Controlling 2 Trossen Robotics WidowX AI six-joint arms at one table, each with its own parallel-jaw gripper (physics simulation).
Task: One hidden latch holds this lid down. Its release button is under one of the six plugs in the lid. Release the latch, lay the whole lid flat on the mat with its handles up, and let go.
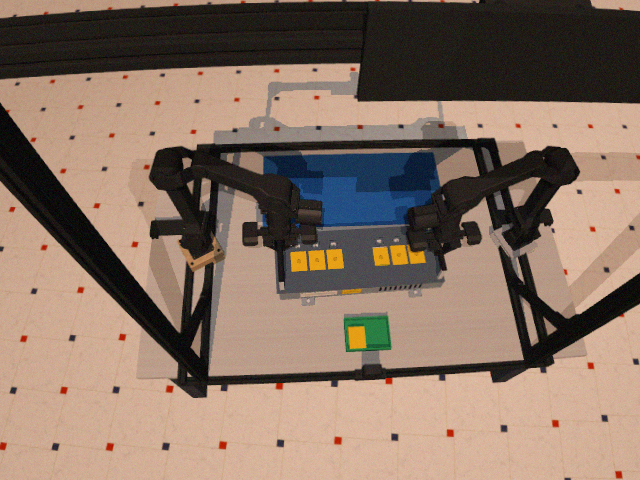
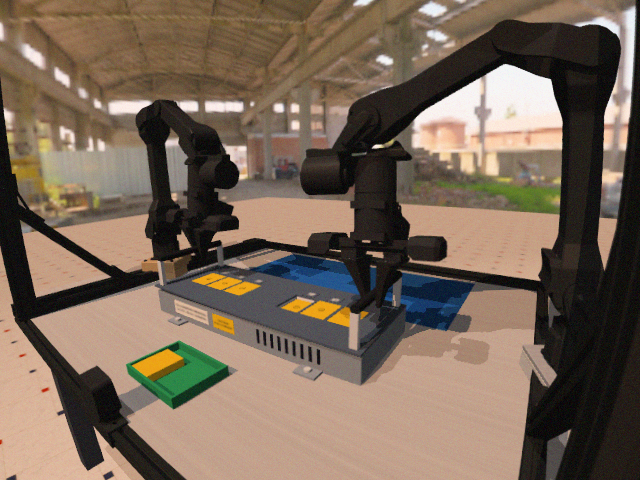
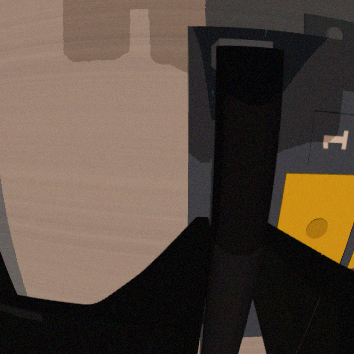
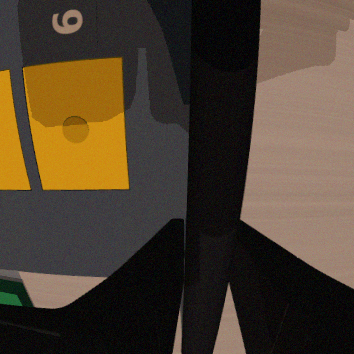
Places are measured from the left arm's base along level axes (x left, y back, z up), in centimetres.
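Pixels of known places: left gripper, fingertip midpoint: [image 1: 279, 249] [image 2: 200, 257] [image 3: 225, 229]; right gripper, fingertip midpoint: [image 1: 439, 254] [image 2: 373, 306] [image 4: 203, 229]; left arm's base, link origin: [image 1: 199, 245]; right arm's base, link origin: [image 1: 515, 238].
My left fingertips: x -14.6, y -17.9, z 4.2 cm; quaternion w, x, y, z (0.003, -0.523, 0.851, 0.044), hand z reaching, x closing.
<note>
Ahead of a thing's pixels: the offset from my left fingertips to its middle. "pt": to the spot under its first point. Level surfaces: height alone.
The dark grey lid @(pt dx -14.3, dy -16.2, dz -3.6 cm) [image 1: 357, 268] [image 2: 258, 308] lies on the grey box [image 2: 237, 338], handles up. Yellow squares form a left group of three @(dx -6.5, dy -7.9, dz -4.1 cm) [image 1: 316, 260] [image 2: 224, 283] and a right group of three @(dx -16.7, dy -28.5, dz -4.5 cm) [image 1: 398, 254] [image 2: 321, 310]. The innermost right one @(pt dx -14.5, dy -23.8, dz -4.4 cm) [image 2: 295, 306] has a pale strip at its back edge. My left gripper [image 1: 280, 245] [image 2: 201, 258] [image 3: 225, 229] is shut on the left handle [image 1: 280, 266] [image 2: 175, 252] [image 3: 245, 150]. My right gripper [image 1: 439, 250] [image 2: 373, 300] [image 4: 203, 229] is shut on the right handle @(pt dx -26.5, dy -34.6, dz +2.0 cm) [image 1: 442, 262] [image 2: 360, 304] [image 4: 220, 125]. The latch is hidden.
The blue mat @(dz -8.8 cm) [image 1: 338, 206] [image 2: 439, 299] lies behind the box. A green tray @(dx -30.1, dy -9.3, dz -8.1 cm) [image 1: 378, 333] [image 2: 191, 382] in front holds a yellow block @(dx -29.7, dy -6.2, dz -7.9 cm) [image 1: 356, 337] [image 2: 158, 364]. Small tabs [image 1: 308, 300] [image 2: 307, 370] stick out at the box's front. A black frame [image 1: 289, 378] surrounds the table.
</note>
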